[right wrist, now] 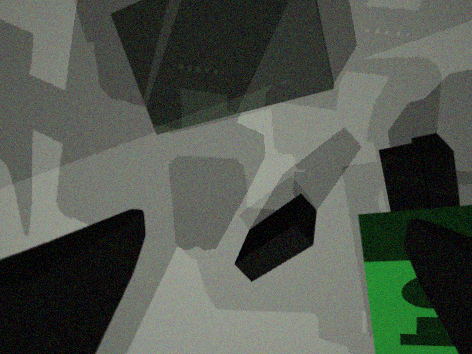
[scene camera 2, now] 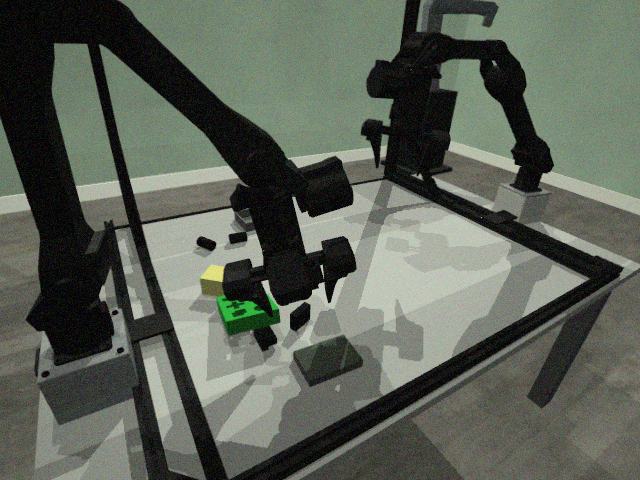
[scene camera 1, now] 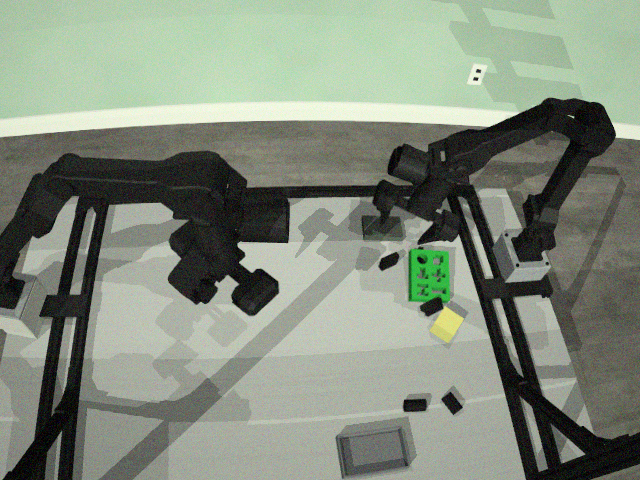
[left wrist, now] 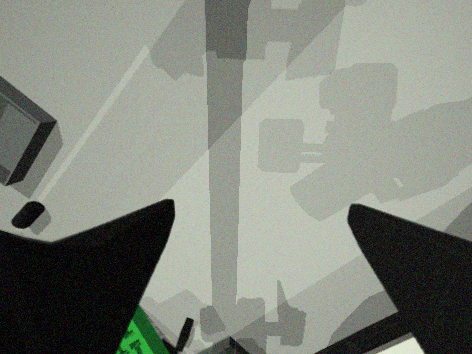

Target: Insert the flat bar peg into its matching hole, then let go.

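Observation:
The small black flat bar peg lies loose on the table, a little apart from the green hole board. The board's holes differ in shape; a narrow slot-like hole shows near its lower right corner in scene camera 1. My right gripper is open and empty above the peg, which shows between its fingertips in the right wrist view. One right finger covers part of the board there. My left gripper is open and empty, high above the table, far from the peg.
A dark see-through slab lies near the peg. Another black piece stands close by the board. A black piece and a yellow block are at its other end. Two black pieces lie near a grey tray.

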